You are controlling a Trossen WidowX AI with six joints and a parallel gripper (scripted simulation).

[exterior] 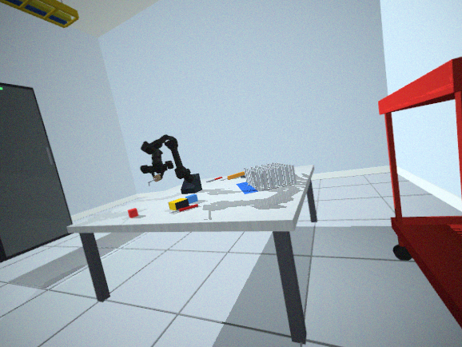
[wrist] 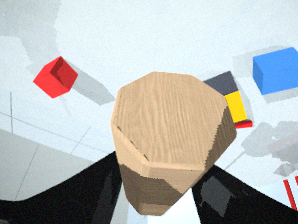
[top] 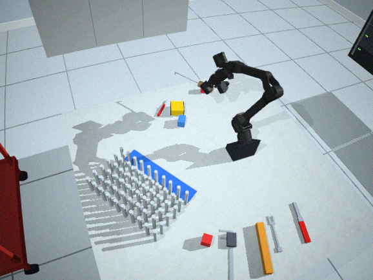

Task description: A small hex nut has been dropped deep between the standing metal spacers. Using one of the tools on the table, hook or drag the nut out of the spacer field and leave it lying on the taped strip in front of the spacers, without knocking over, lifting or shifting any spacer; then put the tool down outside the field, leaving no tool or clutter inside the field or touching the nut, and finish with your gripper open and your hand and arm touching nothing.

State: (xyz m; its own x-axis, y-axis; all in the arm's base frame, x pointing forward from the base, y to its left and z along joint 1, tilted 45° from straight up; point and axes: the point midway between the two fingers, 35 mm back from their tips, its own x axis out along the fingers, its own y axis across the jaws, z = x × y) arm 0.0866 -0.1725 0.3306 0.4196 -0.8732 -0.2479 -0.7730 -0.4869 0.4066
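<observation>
The metal rod is 8 cm to the right of my gripper tip and 6 cm ahead of it. The rest, counted from my gripper tip: fork tool (83 cm to the left, 17 cm below, 8 cm behind); blue taped strip (40 cm to the left, 35 cm ahead, 17 cm below); blue block (15 cm below, 15 cm ahead, 9 cm to the left).
</observation>
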